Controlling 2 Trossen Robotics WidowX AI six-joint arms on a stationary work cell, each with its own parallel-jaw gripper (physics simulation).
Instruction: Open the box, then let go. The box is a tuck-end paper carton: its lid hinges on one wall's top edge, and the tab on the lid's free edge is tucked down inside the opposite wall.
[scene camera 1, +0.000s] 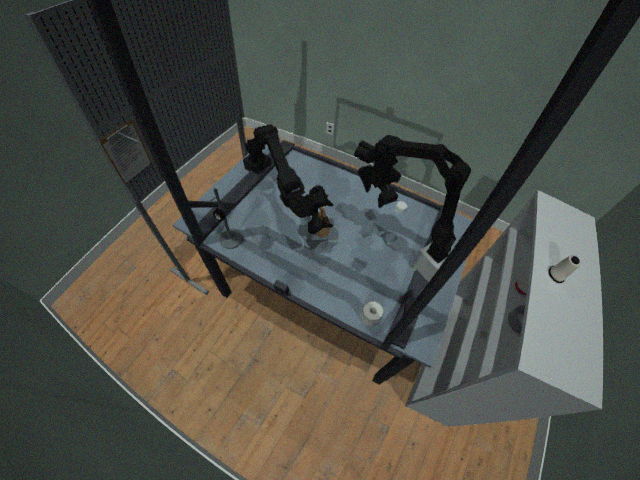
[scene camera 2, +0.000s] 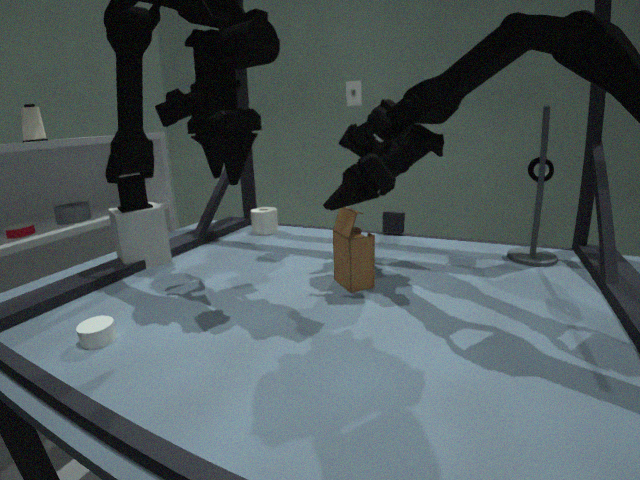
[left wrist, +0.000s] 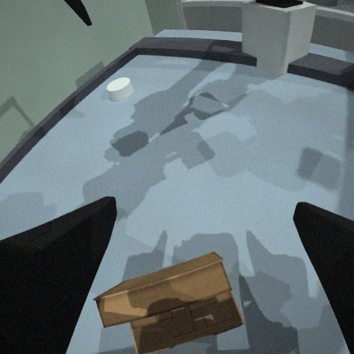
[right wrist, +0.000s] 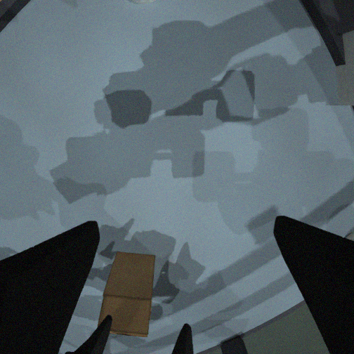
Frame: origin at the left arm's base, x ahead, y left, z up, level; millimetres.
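Seen in the pictures: left gripper, fingertip midpoint: (scene camera 1: 332, 215) (scene camera 2: 326, 207); right gripper, fingertip midpoint: (scene camera 1: 373, 199) (scene camera 2: 224, 181); left arm's base, origin of the base link: (scene camera 1: 256, 158); right arm's base, origin of the base link: (scene camera 1: 437, 253) (scene camera 2: 135, 208).
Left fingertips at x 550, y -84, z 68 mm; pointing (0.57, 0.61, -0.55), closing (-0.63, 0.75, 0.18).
Pixels of each thing's top centre, then the offset from my left fingertips to it.
- brown carton, middle of its top: (scene camera 2: 352, 208) (scene camera 1: 322, 211) dx -44, dy -11, dz +1 mm
- white disc, middle of its top: (scene camera 2: 94, 324) (scene camera 1: 401, 205) dx +149, dy +345, dz -106 mm
- white roll, middle of its top: (scene camera 2: 263, 209) (scene camera 1: 373, 310) dx +342, dy -189, dz -71 mm
- white block, middle of its top: (scene camera 2: 135, 208) (scene camera 1: 437, 253) dx +409, dy +133, dz -8 mm
The brown carton (scene camera 1: 323, 233) (scene camera 2: 354, 263) (left wrist: 192, 327) (right wrist: 131, 275) stands upright on the table. Its lid (scene camera 2: 344, 222) (left wrist: 165, 292) (right wrist: 126, 314) is raised on its hinge and slants over the opening, its tab out of the carton; part of the dark inside shows in the left wrist view. My left gripper (scene camera 1: 329, 214) (scene camera 2: 327, 207) (left wrist: 208, 208) is open and empty, its fingertips close to the lid's upper end; whether they touch it is unclear. My right gripper (scene camera 1: 374, 197) (scene camera 2: 225, 179) (right wrist: 187, 228) is open and empty, high above the table, apart from the carton.
A white disc (scene camera 1: 401, 206) (scene camera 2: 96, 333) (left wrist: 120, 89) and a white roll (scene camera 1: 372, 312) (scene camera 2: 264, 222) lie on the table. A ring stand (scene camera 2: 538, 211) is at the right in scene camera 2. The right arm's base is on a white block (scene camera 2: 142, 237) (left wrist: 272, 40).
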